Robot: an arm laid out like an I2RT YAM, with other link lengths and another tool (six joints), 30 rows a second.
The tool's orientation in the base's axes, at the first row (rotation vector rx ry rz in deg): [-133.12, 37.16, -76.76]
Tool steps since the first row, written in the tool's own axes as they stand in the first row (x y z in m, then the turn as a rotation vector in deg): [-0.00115, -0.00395, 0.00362, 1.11, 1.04, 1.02]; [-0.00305, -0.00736, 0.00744, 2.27, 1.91, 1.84]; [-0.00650, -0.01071, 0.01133, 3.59, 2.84, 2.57]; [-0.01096, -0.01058, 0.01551, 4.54, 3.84, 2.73]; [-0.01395, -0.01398, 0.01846, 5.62, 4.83, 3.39]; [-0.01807, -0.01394, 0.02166, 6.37, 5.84, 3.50]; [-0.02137, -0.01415, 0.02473, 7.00, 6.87, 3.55]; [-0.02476, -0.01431, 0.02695, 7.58, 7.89, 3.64]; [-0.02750, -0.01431, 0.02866, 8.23, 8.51, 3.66]
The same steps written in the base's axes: [0.00346, 0.00423, -0.00041, 1.17, -1.38, -0.26]; [0.00665, 0.00846, -0.00173, 2.23, -2.67, -0.30]; [0.00922, 0.01352, -0.00420, 3.26, -4.11, -0.22]; [0.01089, 0.01632, -0.00937, 3.61, -5.45, -0.16]; [0.01285, 0.02107, -0.01104, 4.47, -6.81, -0.25]; [0.01383, 0.02366, -0.01546, 4.69, -8.05, -0.31]; [0.01511, 0.02597, -0.01912, 4.81, -9.25, -0.45]; [0.01560, 0.02822, -0.02246, 4.93, -10.40, -0.63]; [0.01590, 0.02992, -0.02518, 5.11, -11.28, -0.51]
